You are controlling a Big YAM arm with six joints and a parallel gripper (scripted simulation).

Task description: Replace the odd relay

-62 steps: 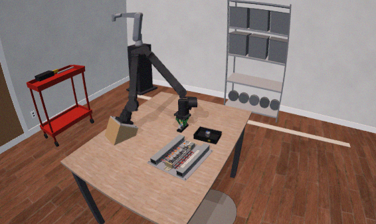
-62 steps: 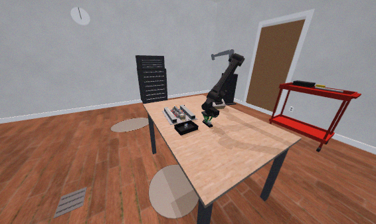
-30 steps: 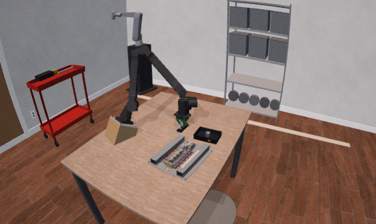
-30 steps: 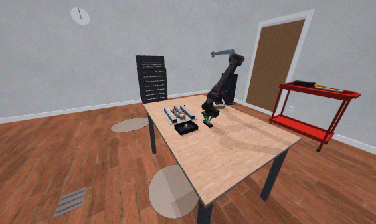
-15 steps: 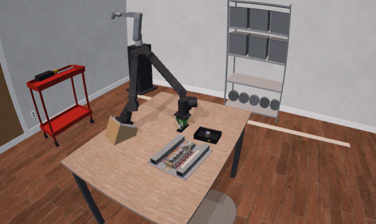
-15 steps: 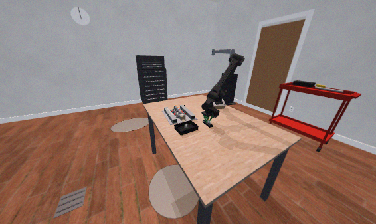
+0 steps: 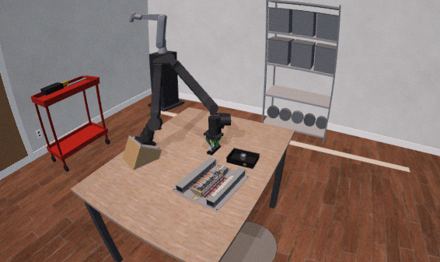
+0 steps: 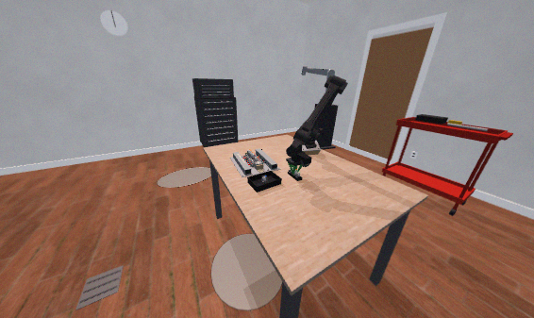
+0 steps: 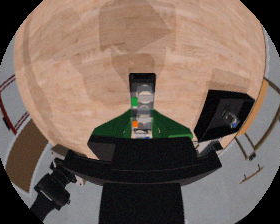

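The small black stand is 20 mm below my hand. From my hand the other things lie so: black tray 200 mm ahead, 20 mm to the left, 10 mm below.
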